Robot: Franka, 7 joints.
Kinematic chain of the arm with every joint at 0, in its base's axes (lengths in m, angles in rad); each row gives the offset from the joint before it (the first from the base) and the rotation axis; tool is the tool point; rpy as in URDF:
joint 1: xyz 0 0 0.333 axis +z
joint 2: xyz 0 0 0 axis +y
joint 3: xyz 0 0 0.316 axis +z
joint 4: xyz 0.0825 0 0 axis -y
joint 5: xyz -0.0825 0 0.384 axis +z
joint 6: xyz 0 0 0 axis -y
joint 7: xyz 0.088 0 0 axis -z
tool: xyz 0 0 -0.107 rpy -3.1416 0 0
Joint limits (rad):
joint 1: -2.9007..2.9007
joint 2: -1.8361..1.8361
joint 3: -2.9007..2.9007
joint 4: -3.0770..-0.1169
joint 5: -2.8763..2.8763
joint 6: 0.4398..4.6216
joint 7: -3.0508..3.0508
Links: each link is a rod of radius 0.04 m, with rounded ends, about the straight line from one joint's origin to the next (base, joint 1, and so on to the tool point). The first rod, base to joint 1, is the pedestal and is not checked.
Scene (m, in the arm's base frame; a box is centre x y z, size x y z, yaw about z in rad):
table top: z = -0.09
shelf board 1: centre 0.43 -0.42 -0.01 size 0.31 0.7 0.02 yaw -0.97
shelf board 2: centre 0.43 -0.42 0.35 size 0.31 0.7 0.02 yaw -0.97
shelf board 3: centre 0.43 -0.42 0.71 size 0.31 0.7 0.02 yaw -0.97
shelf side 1: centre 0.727 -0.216 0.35 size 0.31 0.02 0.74 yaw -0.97
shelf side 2: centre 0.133 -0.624 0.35 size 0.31 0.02 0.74 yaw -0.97
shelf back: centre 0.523 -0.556 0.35 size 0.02 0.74 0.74 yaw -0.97
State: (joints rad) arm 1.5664 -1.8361 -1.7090 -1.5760 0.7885 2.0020 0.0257
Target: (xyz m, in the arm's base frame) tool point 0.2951 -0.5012 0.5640
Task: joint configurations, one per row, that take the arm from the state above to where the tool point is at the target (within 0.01 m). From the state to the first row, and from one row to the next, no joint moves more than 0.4 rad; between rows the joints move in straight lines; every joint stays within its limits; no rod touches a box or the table.
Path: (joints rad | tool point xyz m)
1: 1.4403 -1.7873 -1.8548 -1.9388 0.7028 1.8332 0.0257 | 0.5243 -0.2006 0.1966
2: 1.3143 -1.7385 -2.0007 -2.3016 0.6171 1.6644 0.0257 | 0.4187 -0.0831 0.2027
3: 1.5126 -1.7507 -1.6231 -2.3230 0.7368 2.0340 0.0257 | 0.4837 -0.0274 0.3459
4: 1.7109 -1.7629 -1.2455 -2.3444 0.8564 2.4037 0.0257 | 0.4829 0.0289 0.4967
5: 1.9092 -1.7751 -0.8679 -2.3658 0.9760 2.7733 0.0257 | 0.4243 0.0593 0.6304
6: 2.1075 -1.7873 -0.4904 -2.3872 1.0956 3.1430 0.0257 | 0.3315 0.0462 0.7257
7: 2.3058 -1.7995 -0.1128 -2.4085 1.2152 3.5126 0.0257 | 0.2351 -0.0121 0.7682
8: 2.5041 -1.8117 0.2648 -2.4299 1.3349 3.8823 0.0257 | 0.1625 -0.1011 0.7522
9: 2.7024 -1.8239 0.6424 -2.4513 1.4545 4.2519 0.0257 | 0.1291 -0.1955 0.6808
10: 2.9007 -1.8361 1.0200 -2.4727 1.5741 4.6216 0.0257 | 0.1344 -0.2667 0.5640
11: 2.9007 -1.8361 1.0134 -2.3243 1.1788 4.4000 0.0257 | 0.1852 -0.3438 0.5944
12: 2.9007 -1.8361 1.0067 -2.1760 0.7834 4.1785 0.0257 | 0.2426 -0.4266 0.5935
13: 2.9007 -1.8361 1.0001 -2.0276 0.3881 3.9569 0.0257 | 0.2951 -0.5012 0.5640

